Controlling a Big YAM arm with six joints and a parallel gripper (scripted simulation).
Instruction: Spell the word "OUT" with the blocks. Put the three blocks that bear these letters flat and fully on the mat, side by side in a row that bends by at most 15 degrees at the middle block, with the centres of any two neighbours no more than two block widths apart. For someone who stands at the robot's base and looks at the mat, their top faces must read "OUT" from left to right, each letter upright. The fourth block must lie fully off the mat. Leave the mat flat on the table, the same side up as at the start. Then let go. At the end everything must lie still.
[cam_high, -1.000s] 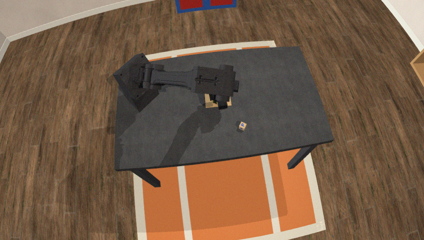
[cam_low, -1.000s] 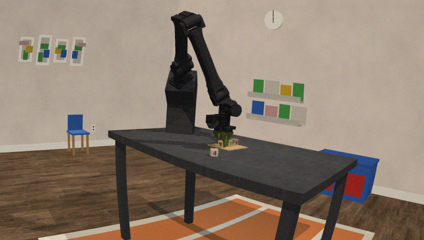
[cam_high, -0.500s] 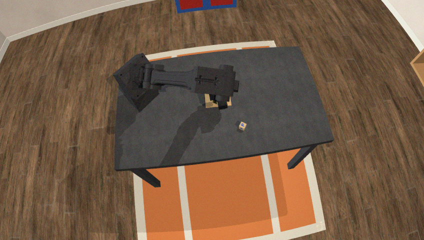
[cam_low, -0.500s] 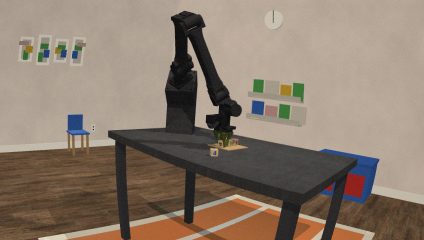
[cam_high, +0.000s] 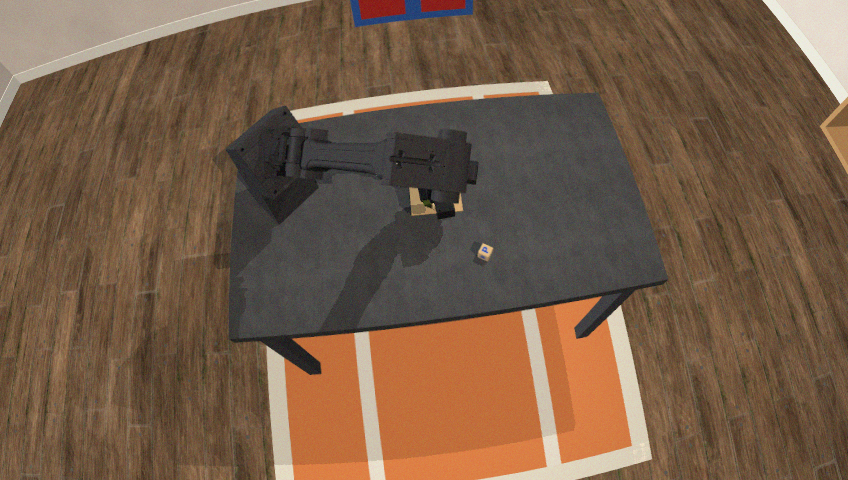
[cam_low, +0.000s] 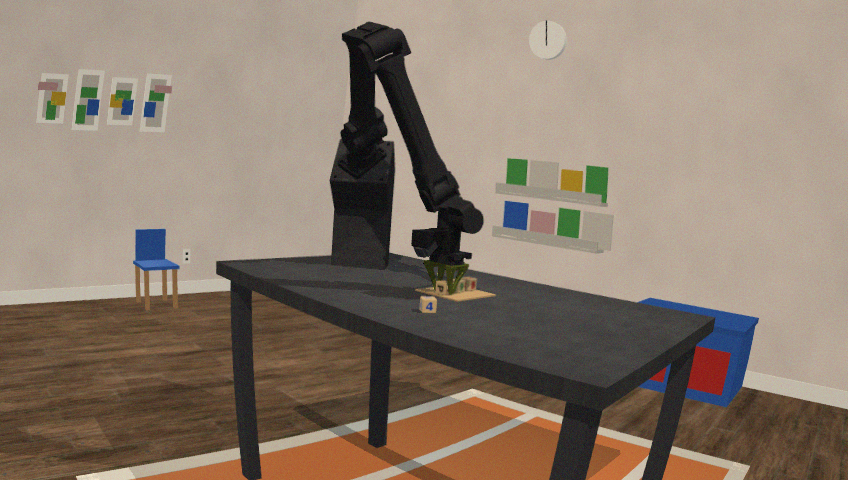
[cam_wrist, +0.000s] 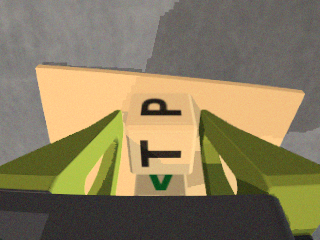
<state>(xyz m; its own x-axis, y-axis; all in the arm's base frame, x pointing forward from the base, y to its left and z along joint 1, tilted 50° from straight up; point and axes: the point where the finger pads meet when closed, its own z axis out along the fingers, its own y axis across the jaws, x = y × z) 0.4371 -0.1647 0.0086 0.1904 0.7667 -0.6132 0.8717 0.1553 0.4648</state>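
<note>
Right now the T block is right at my hand. Also, from my hand: green-lettered block 50 mm to the left, 10 mm ahead; O block 90 mm to the left, 20 mm ahead; tan mat 50 mm to the left, 10 mm below, 10 mm ahead.
</note>
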